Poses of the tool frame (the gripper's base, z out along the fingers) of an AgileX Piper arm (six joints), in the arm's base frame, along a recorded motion.
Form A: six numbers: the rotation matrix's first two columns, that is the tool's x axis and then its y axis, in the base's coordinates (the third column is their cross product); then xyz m.
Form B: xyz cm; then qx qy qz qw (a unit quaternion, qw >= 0). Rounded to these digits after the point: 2 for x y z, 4 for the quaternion.
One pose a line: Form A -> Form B
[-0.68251 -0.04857 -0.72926 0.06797 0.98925 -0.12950 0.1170 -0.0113 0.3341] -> [11.70 -1.13 33.41 0.0053 0.9143 -0.0731 0.3984]
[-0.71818 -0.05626 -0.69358 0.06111 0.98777 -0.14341 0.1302 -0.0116 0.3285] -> [13.02 -1.16 32.85 0.0013 0.9236 -0.0782 0.3754]
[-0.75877 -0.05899 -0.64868 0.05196 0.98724 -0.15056 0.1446 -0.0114 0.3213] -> [14.46 -1.14 32.13 -0.0019 0.9343 -0.0799 0.3473]
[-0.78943 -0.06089 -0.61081 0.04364 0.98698 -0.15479 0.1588 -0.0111 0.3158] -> [15.88 -1.11 31.58 -0.0046 0.9425 -0.0805 0.3244]
